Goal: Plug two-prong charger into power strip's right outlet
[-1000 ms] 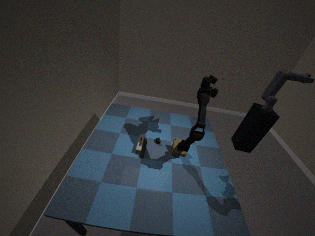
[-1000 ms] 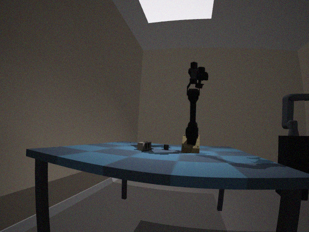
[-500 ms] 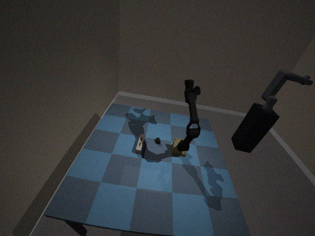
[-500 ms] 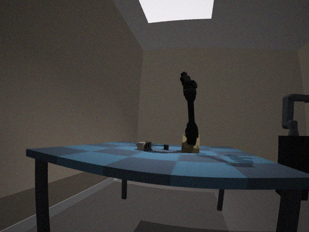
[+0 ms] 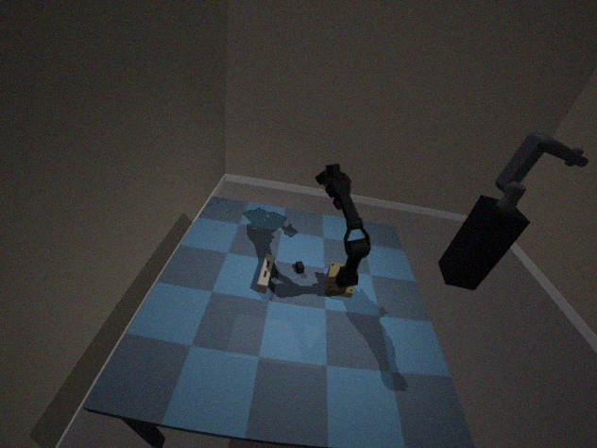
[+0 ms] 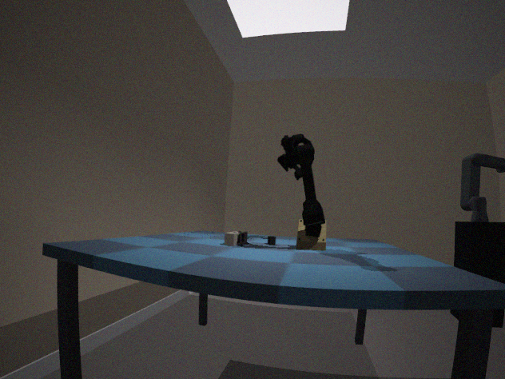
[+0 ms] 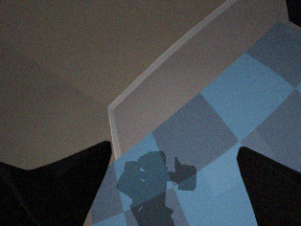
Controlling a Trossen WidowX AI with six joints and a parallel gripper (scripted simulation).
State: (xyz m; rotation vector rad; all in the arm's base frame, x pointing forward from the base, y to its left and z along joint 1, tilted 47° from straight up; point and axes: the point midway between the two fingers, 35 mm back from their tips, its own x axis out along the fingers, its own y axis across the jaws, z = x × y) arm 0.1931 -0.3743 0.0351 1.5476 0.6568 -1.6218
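My gripper tip is 360 mm above the dark two-prong charger, 180 mm to the right of it and 60 mm short of it.
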